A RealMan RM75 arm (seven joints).
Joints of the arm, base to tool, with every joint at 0 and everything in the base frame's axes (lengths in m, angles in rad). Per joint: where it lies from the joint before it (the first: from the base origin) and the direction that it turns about. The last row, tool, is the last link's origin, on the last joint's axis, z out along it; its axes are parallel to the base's.
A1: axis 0 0 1 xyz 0 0 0.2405
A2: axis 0 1 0 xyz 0 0 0
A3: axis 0 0 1 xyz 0 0 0.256
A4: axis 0 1 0 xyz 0 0 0
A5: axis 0 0 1 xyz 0 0 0.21
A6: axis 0 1 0 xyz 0 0 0
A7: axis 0 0 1 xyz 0 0 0.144
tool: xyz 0 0 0
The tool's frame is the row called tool.
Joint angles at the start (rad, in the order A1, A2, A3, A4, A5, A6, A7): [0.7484, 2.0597, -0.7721, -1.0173, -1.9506, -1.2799, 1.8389]
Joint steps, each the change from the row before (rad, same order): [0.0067, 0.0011, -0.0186, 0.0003, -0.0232, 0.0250, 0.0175]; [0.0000, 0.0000, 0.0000, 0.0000, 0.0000, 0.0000, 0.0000]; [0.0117, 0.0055, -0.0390, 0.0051, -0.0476, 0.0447, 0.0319]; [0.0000, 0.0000, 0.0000, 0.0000, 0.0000, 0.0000, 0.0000]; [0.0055, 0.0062, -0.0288, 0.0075, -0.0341, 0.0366, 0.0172]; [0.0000, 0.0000, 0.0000, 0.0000, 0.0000, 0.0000, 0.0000]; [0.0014, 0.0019, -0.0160, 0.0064, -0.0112, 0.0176, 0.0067]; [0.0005, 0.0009, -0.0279, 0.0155, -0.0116, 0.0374, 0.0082]
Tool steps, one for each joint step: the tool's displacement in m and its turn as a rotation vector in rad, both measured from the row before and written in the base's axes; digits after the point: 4 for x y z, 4 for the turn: [-0.0012, 0.0030, -0.0036, 0.0001, -0.0220, -0.0150]; [0.0000, 0.0000, 0.0000, 0.0000, 0.0000, 0.0000]; [-0.0016, 0.0044, -0.0100, -0.0068, -0.0451, -0.0270]; [0.0000, 0.0000, 0.0000, 0.0000, 0.0000, 0.0000]; [0.0005, 0.0027, -0.0083, -0.0013, -0.0343, -0.0193]; [0.0000, 0.0000, 0.0000, 0.0000, 0.0000, 0.0000]; [0.0006, 0.0010, -0.0042, -0.0018, -0.0141, -0.0082]; [0.0022, 0.0022, -0.0063, 0.0040, -0.0203, -0.0161]
